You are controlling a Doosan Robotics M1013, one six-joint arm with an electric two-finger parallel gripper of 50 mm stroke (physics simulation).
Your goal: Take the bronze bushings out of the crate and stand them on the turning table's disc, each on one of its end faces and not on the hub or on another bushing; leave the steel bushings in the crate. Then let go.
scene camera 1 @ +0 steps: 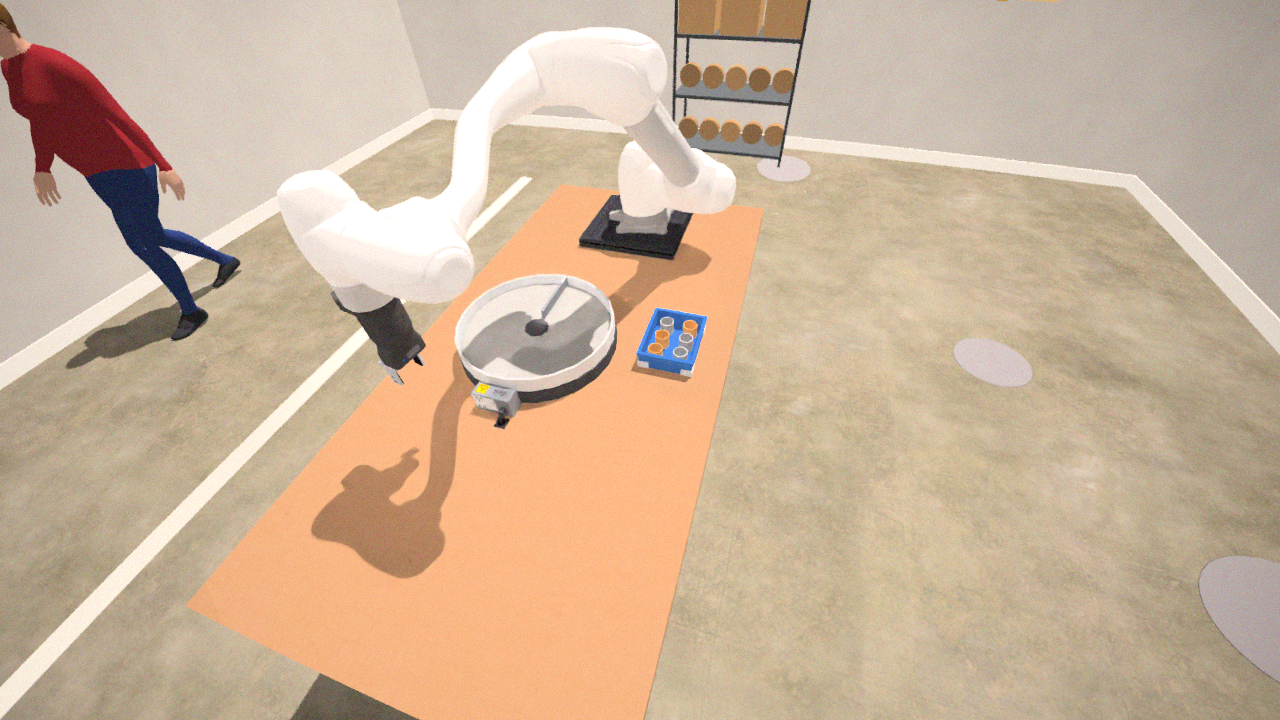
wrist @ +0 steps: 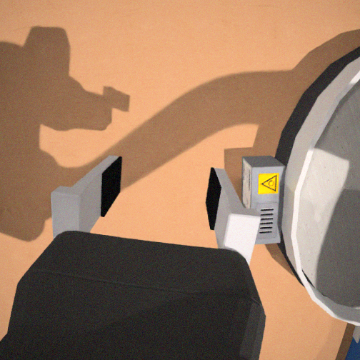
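Seen in the pictures: gripper, fingertip midpoint: point(scene camera 1: 410, 373); arm's base at its link origin: point(scene camera 1: 645, 220).
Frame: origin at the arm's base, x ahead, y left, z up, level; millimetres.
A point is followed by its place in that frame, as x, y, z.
Observation:
The blue crate point(scene camera 1: 666, 364) {666, 181, -20} point(wrist: 355, 350) stands right of the turning table; a corner shows in the wrist view. In it are three bronze bushings point(scene camera 1: 690, 326) {509, 224, -23} point(scene camera 1: 661, 336) {561, 151, -25} point(scene camera 1: 655, 348) {614, 143, -20} and three steel bushings point(scene camera 1: 666, 321) {506, 156, -17} point(scene camera 1: 685, 338) {562, 217, -20} point(scene camera 1: 680, 351) {616, 210, -17}. The turning table's disc point(scene camera 1: 490, 335) {668, -298, 8} point(wrist: 340, 175) has a dark hub point(scene camera 1: 536, 327) {625, -180, 16} in its middle and a raised wall around it; I see no bushing on it. My gripper point(scene camera 1: 408, 368) {951, -302, 167} point(wrist: 164, 179) is open and empty, raised high at the table's left edge, left of the turning table and away from the crate.
A grey box with a yellow label point(scene camera 1: 495, 399) {874, -191, 11} point(wrist: 263, 200) sits against the turning table's near side. A thin bar point(scene camera 1: 554, 299) {511, -167, 24} reaches from near the hub to the wall. The arm's black base plate point(scene camera 1: 629, 241) {142, -29, -1} is at the back. A person point(scene camera 1: 98, 134) is at the left.

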